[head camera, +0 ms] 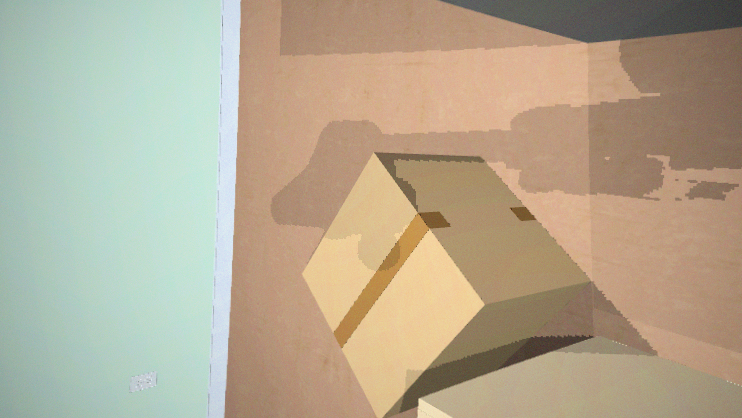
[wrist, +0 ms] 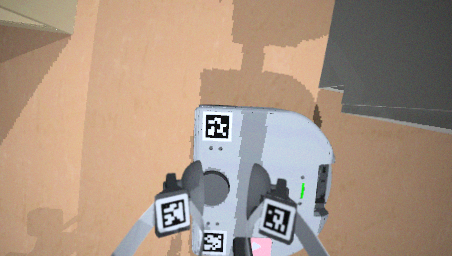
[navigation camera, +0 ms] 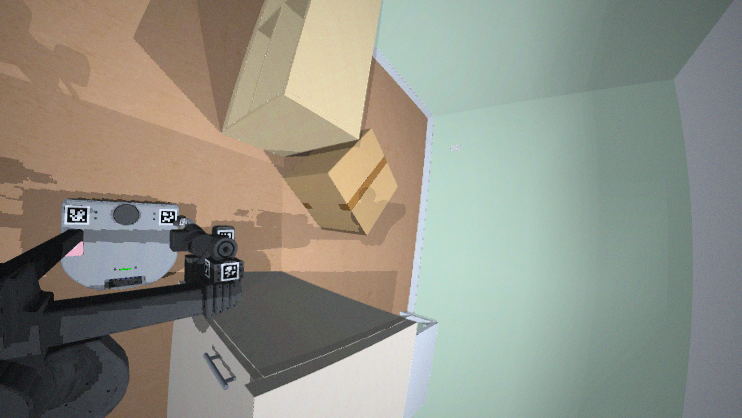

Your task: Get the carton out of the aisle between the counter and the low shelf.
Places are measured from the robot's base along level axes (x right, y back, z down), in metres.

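Where they show: robot's base, origin of its link: (navigation camera: 126,213).
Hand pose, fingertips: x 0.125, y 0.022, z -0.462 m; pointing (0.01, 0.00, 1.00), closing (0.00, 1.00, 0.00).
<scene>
Each offset is from my fingertips to the top centre of the thing. "spot": to the spot under its first point.
A tan carton {dx +0.927, dy -0.267, dz +0.055 m} (head camera: 441,290) (navigation camera: 358,171) with a brown tape strip sits on the floor, turned at an angle, near the end of the low shelf (head camera: 550,384) (navigation camera: 324,67) (wrist: 47,12). I cannot tell whether they touch. A stretch of floor separates the carton from the dark-topped counter (head camera: 591,15) (navigation camera: 306,311) (wrist: 390,50). My gripper (wrist: 226,180) is open in the wrist view, with the base beneath its fingers and no object between them. In the navigation view the wrist is drawn in beside the base, away from the carton, and the fingers cannot be made out.
The robot base (navigation camera: 122,249) (wrist: 280,145) stands near the counter's corner. A green wall (head camera: 109,155) (navigation camera: 545,207) with a pale skirting closes the far end, beyond the carton. A drawer handle {spot: dx +0.037, dy +0.303, dz -0.241 m} (navigation camera: 220,369) sticks out from the counter's front.
</scene>
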